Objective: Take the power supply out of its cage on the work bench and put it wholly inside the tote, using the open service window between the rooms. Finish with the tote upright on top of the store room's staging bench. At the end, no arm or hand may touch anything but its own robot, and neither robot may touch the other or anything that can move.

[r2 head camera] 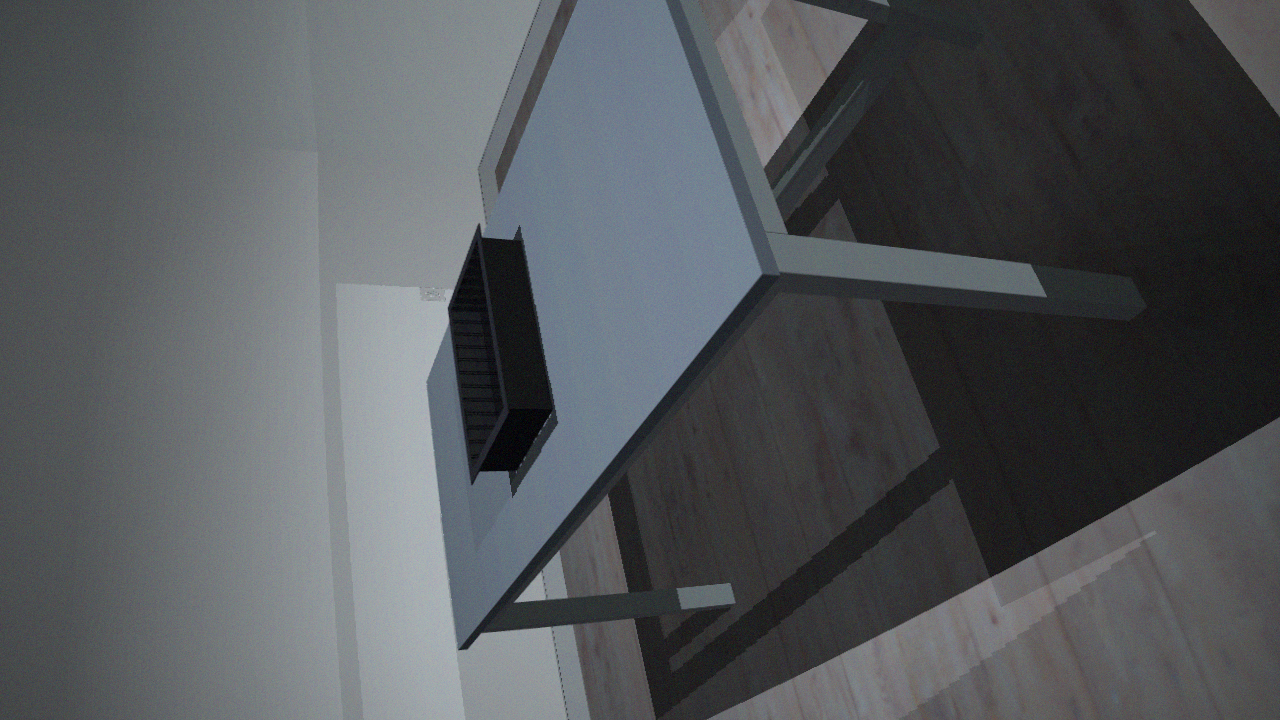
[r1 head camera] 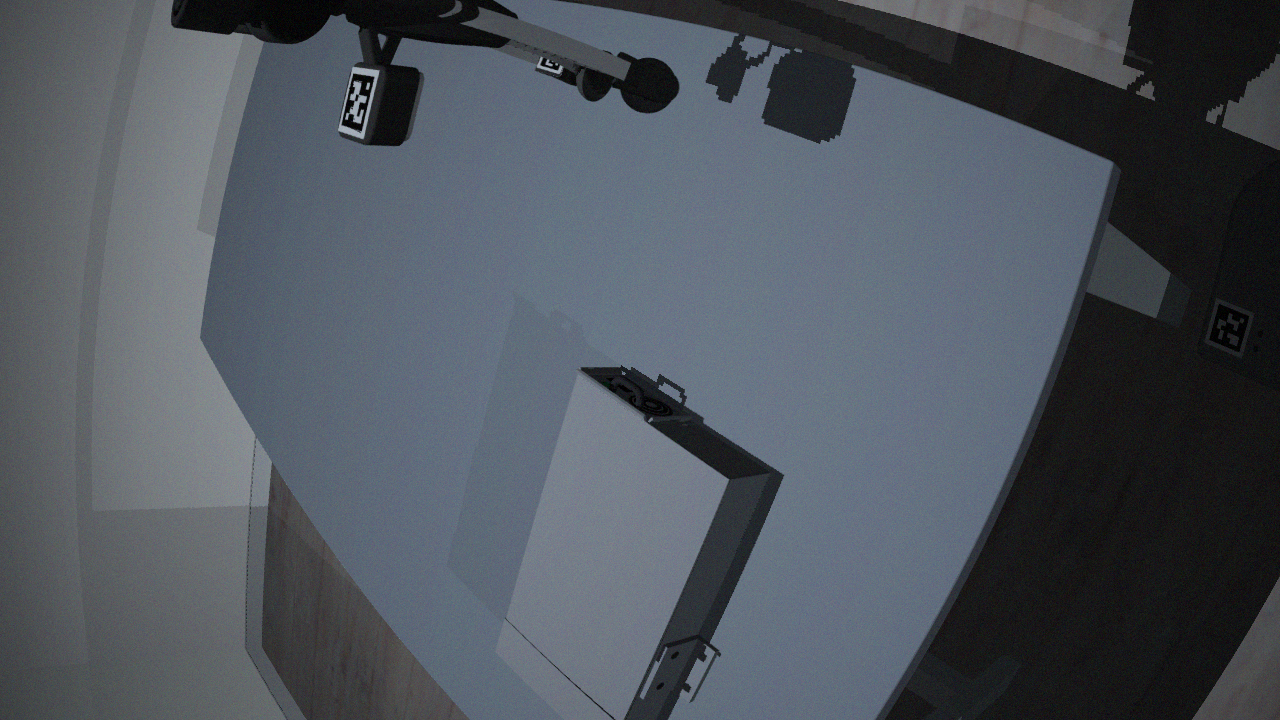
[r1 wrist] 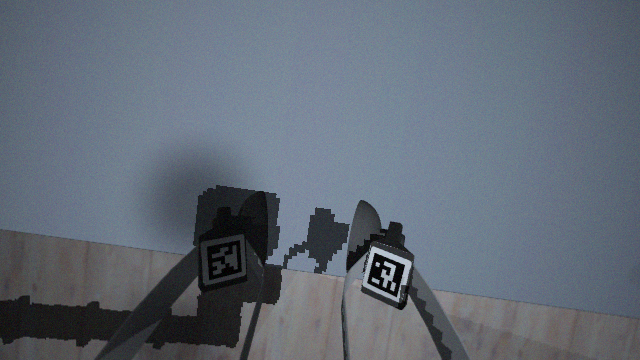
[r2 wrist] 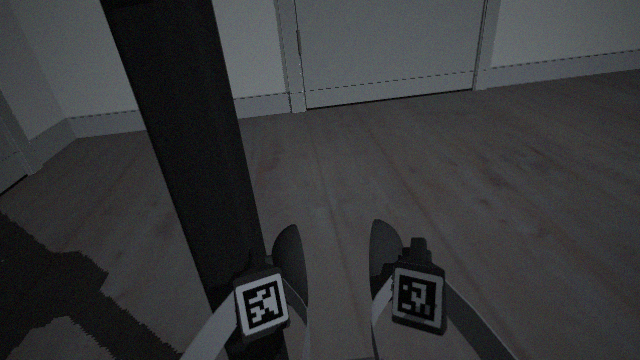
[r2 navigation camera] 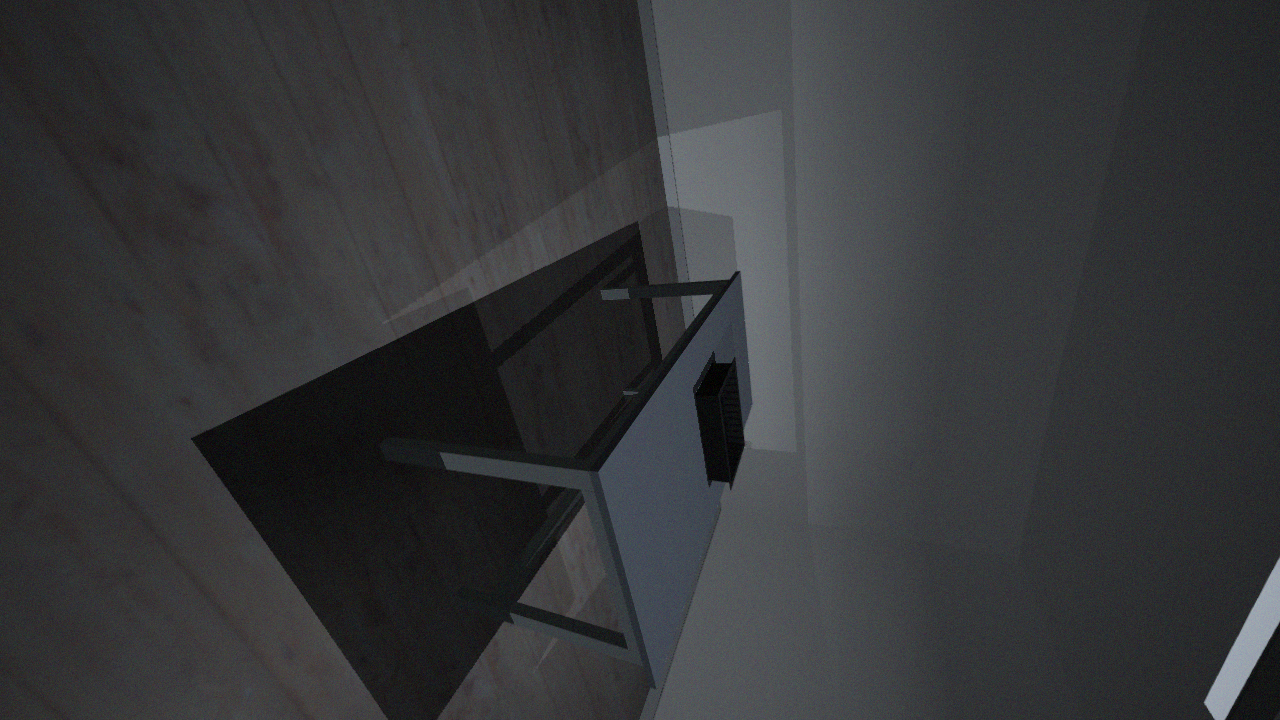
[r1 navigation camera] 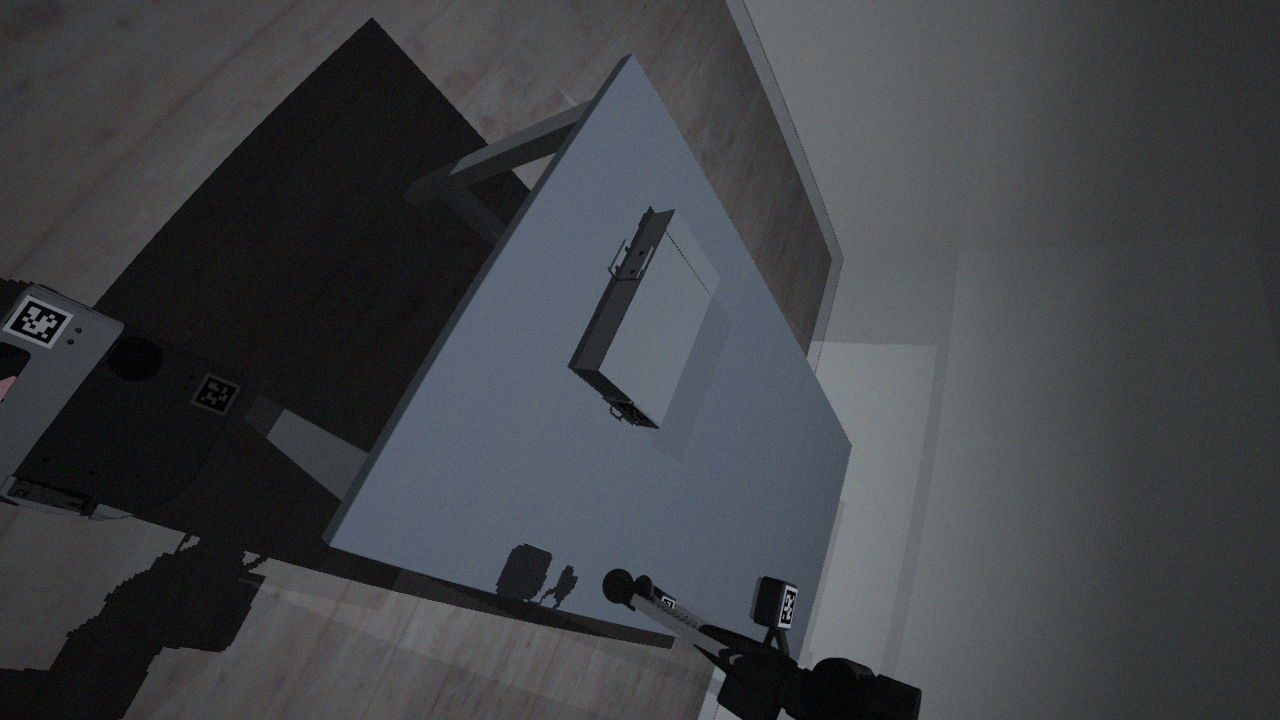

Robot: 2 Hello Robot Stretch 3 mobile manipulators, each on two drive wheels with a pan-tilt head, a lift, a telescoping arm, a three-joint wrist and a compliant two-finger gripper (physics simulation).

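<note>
A pale grey cage (r1 head camera: 617,510) (r1 navigation camera: 657,331) lies on the blue-grey work bench (r1 head camera: 850,268) (r1 navigation camera: 483,447). The dark end of the power supply (r1 head camera: 646,398) (r1 navigation camera: 633,412), with fan rings and a small handle, shows at the cage's end; the rest is hidden. My r1 gripper (r1 head camera: 619,85) (r1 navigation camera: 631,586) (r1 wrist: 307,232) is open and empty, above the bench near its end edge, apart from the cage. The black tote (r2 head camera: 521,331) (r2 navigation camera: 709,438) stands upright on the staging bench (r2 head camera: 626,241) (r2 navigation camera: 644,519). My r2 gripper (r2 wrist: 337,260) is open and empty, away from the tote.
The r1 base (r1 navigation camera: 152,429) is beside the work bench. A leg (r2 head camera: 904,268) of the staging bench slants to the floor. In the r2 wrist view a dark post (r2 wrist: 195,150) stands behind the left finger, with a door (r2 wrist: 390,45) beyond. The service window cannot be made out.
</note>
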